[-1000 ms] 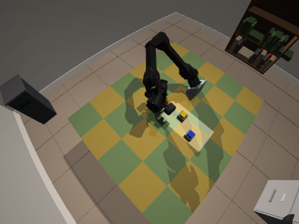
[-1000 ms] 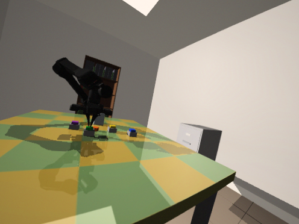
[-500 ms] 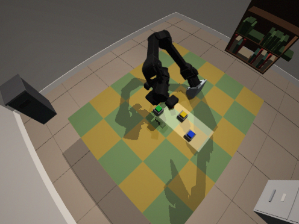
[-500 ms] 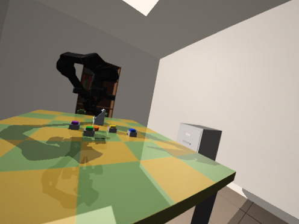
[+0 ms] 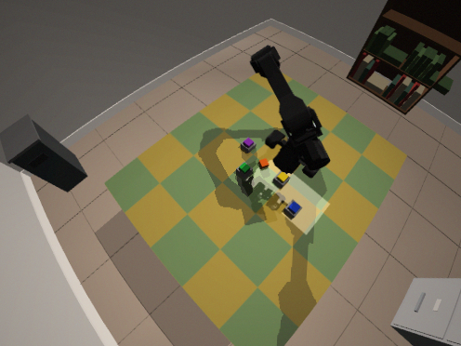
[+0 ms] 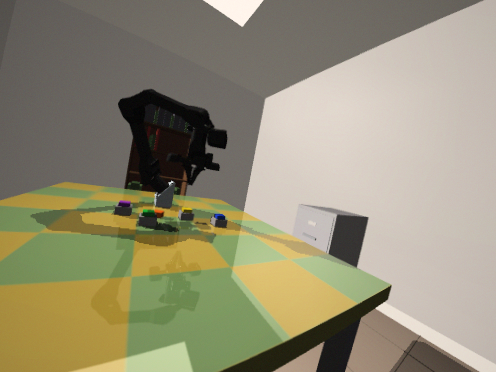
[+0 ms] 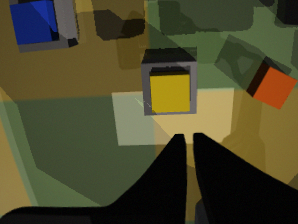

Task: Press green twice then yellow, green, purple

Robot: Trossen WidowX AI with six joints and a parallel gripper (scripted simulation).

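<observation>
My gripper tip is 1 cm past the yellow button and 10 cm above it. The rest, counted from my gripper tip: blue button: 5 cm ahead, 12 cm to the left, 10 cm below; then orange block: 9 cm to the right, 12 cm below; then green button: 8 cm ahead, 12 cm to the right, 10 cm below.
</observation>
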